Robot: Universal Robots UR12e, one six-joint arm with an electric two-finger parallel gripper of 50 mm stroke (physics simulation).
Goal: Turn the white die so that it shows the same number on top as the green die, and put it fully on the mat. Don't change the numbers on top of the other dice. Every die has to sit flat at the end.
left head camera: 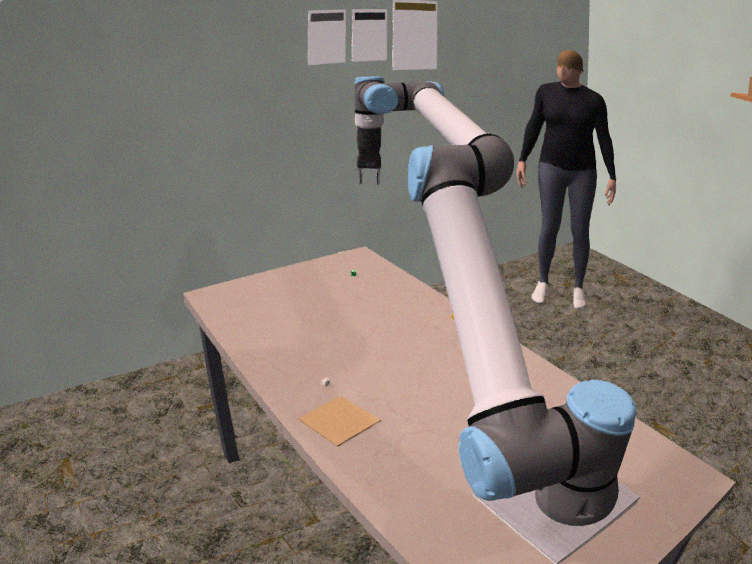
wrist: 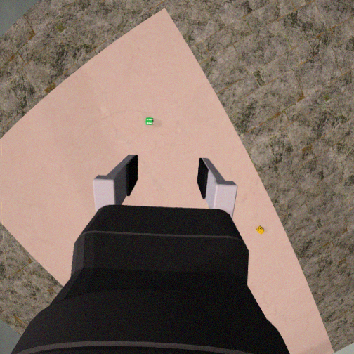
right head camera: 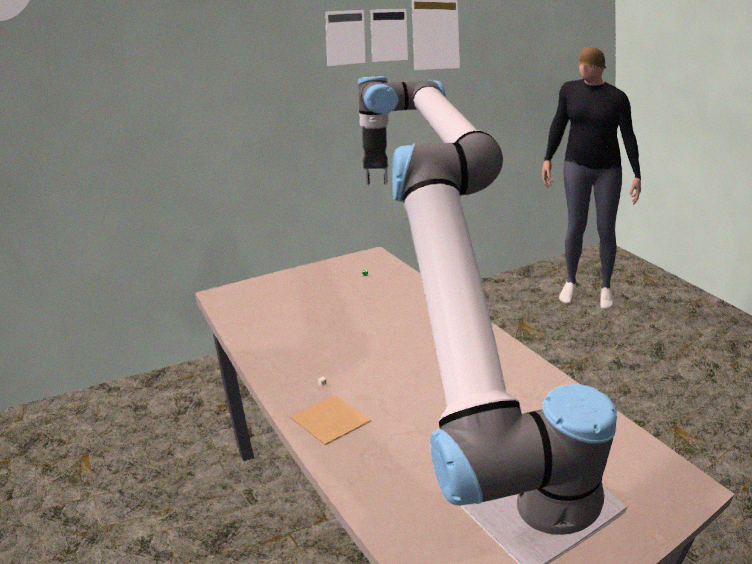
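The white die lies on the table behind the mat, off it; its number is too small to read. The orange square mat lies near the table's left edge. The green die sits near the far end of the table; in the wrist view its top shows two rows of white pips, too small to count surely. The yellow die lies near the table's right edge, mostly hidden by the arm in the left head view. My gripper is open and empty, high above the table's far part.
The arm's base stands on a light grey plate at the near end of the table. A person stands on the floor beyond the table's right side.
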